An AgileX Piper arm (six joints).
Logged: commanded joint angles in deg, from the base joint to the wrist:
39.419, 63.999, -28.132, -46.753, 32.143, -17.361
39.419, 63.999, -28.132, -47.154, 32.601, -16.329
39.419, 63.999, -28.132, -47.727, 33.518, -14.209
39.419, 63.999, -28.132, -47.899, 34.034, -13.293
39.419, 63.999, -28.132, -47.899, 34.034, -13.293
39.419, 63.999, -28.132, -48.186, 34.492, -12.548
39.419, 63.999, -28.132, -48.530, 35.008, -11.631
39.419, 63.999, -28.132, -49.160, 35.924, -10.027
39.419, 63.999, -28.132, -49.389, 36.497, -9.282
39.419, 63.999, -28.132, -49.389, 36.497, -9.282
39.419, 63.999, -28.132, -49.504, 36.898, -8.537
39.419, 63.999, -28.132, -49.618, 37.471, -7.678
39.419, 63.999, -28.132, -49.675, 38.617, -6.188
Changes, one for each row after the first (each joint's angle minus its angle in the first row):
0.000, 0.000, 0.000, -0.401, 0.458, 1.032
0.000, 0.000, 0.000, -0.974, 1.375, 3.152
0.000, 0.000, 0.000, -1.146, 1.891, 4.068
0.000, 0.000, 0.000, -1.146, 1.891, 4.068
0.000, 0.000, 0.000, -1.433, 2.349, 4.813
0.000, 0.000, 0.000, -1.777, 2.865, 5.730
0.000, 0.000, 0.000, -2.407, 3.781, 7.334
0.000, 0.000, 0.000, -2.636, 4.354, 8.079
0.000, 0.000, 0.000, -2.636, 4.354, 8.079
0.000, 0.000, 0.000, -2.751, 4.755, 8.824
0.000, 0.000, 0.000, -2.865, 5.328, 9.683
0.000, 0.000, 0.000, -2.922, 6.474, 11.173

